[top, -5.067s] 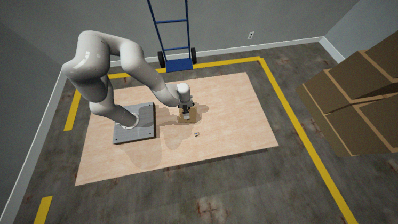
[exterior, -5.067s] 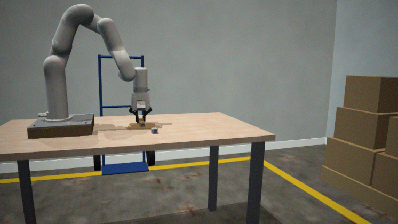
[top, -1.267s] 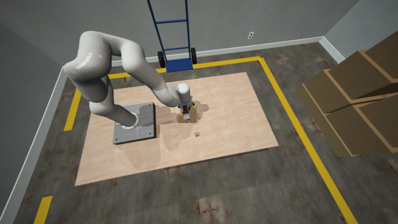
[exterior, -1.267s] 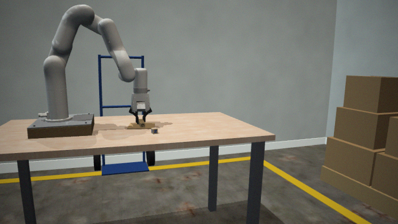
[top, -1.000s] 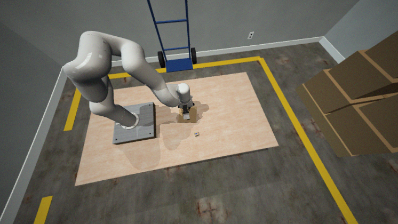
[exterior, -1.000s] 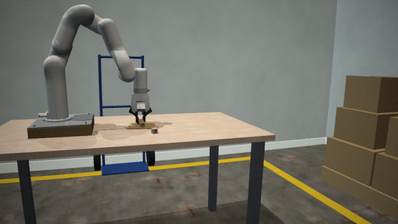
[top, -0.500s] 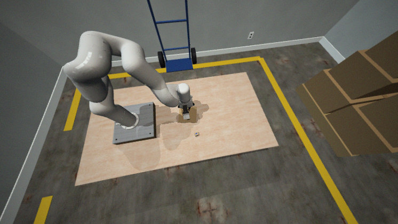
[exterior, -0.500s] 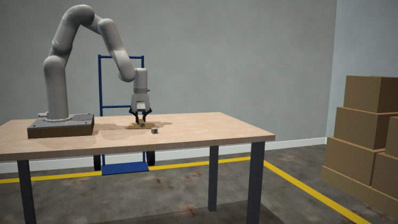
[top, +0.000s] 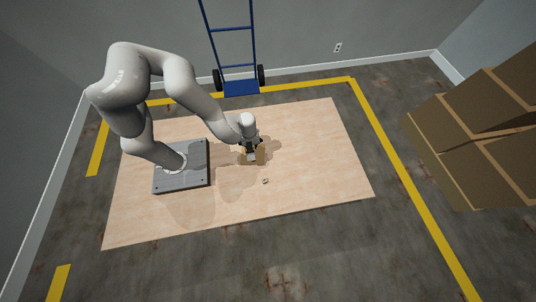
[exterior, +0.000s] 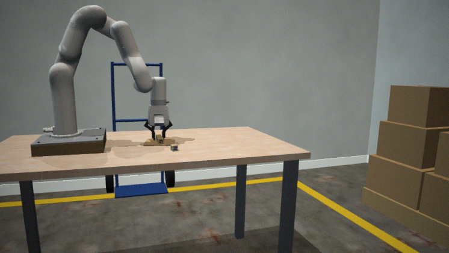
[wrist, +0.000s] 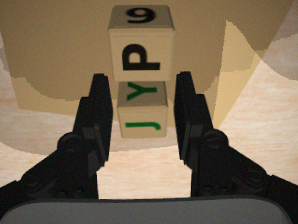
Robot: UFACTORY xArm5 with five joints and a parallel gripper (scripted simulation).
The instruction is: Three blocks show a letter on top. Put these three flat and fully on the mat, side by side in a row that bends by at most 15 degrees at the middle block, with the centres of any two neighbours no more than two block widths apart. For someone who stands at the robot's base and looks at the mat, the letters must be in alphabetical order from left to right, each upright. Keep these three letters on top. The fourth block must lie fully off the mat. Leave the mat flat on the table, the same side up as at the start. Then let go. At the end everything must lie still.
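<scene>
Now: hand 4 cm to the left of the tan mat and 2 cm above it. Also, from my hand: block 1 cm behind, 8 cm to the right, 1 cm below.
</scene>
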